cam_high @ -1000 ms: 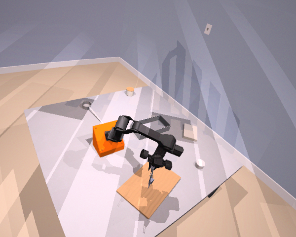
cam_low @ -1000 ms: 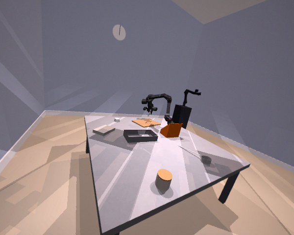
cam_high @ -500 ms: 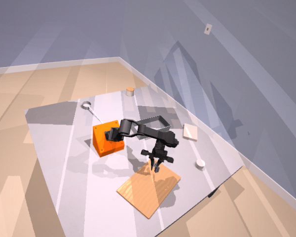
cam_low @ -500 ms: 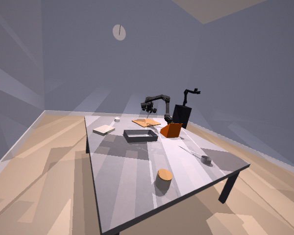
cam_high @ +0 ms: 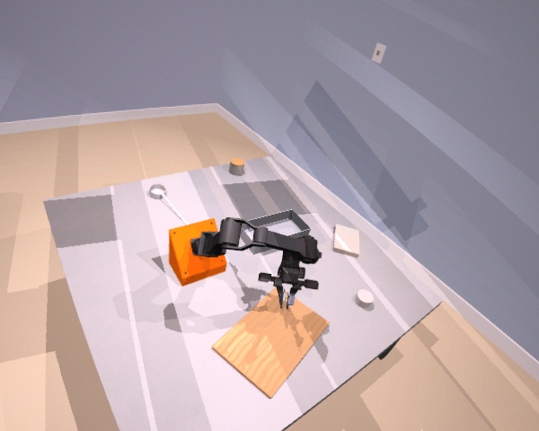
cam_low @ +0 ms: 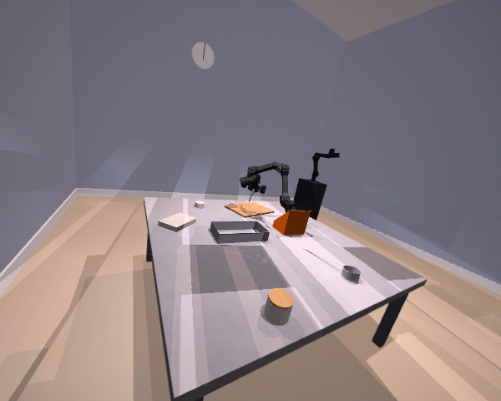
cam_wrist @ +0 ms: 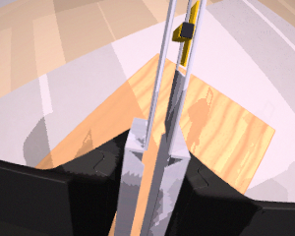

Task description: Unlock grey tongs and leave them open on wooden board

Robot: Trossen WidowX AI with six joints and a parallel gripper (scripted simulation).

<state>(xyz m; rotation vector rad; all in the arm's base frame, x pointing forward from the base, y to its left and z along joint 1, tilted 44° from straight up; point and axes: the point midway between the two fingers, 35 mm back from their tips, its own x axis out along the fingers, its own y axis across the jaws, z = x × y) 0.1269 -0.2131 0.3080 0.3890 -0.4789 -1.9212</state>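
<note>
My gripper tip is now 150 mm above the wooden board. The rest, counted from my gripper tip: white cylinder 410 mm ahead, 140 mm below, 20 mm to the right; then roasting tin 450 mm to the left, 270 mm ahead, 130 mm below; then beige block 590 mm ahead, 280 mm to the left, 140 mm below.
</note>
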